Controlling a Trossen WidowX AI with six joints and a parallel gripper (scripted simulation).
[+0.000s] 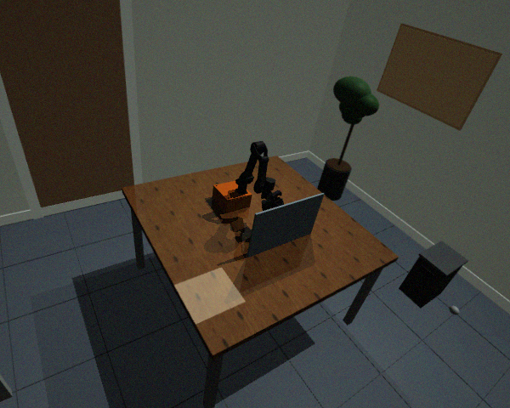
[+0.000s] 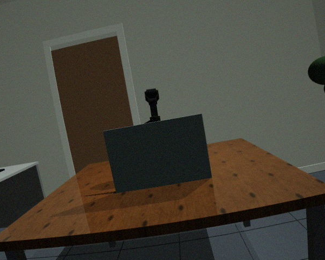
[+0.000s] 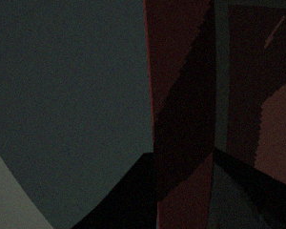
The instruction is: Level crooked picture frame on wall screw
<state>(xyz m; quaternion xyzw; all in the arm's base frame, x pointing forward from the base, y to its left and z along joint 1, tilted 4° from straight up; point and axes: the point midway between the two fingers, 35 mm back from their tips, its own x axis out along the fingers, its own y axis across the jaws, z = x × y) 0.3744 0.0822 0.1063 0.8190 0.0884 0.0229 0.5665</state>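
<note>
My gripper tip is now 50 mm above the picture frame and 20 mm to the right of it. The rest, counted from my gripper tip: grey wall panel: 70 mm below, 20 mm ahead.
</note>
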